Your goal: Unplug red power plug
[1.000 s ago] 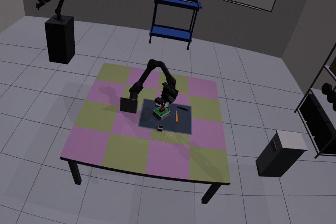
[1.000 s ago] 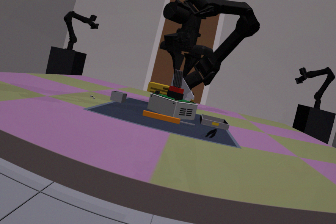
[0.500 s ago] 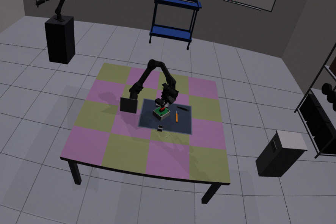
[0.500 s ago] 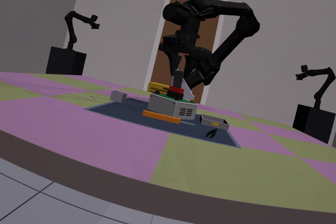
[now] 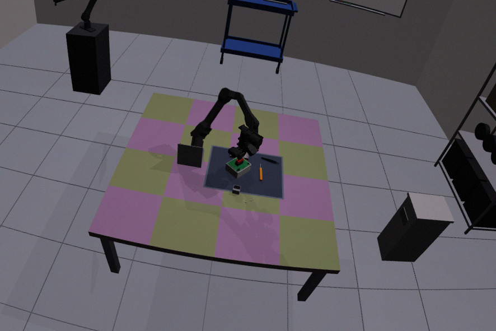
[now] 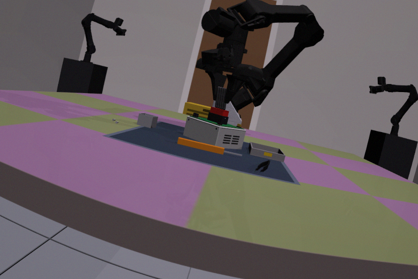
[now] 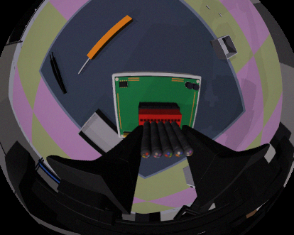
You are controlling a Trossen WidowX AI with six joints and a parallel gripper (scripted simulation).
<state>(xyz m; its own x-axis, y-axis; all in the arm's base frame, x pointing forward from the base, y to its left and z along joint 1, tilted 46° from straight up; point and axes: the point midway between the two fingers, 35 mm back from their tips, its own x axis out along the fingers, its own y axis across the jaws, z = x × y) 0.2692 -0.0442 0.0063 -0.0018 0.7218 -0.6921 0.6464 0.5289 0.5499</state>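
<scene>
The red power plug is 2 cm below my gripper tip. From my gripper tip the other things lie so: dark mat: 10 cm below, 5 cm ahead.
</scene>
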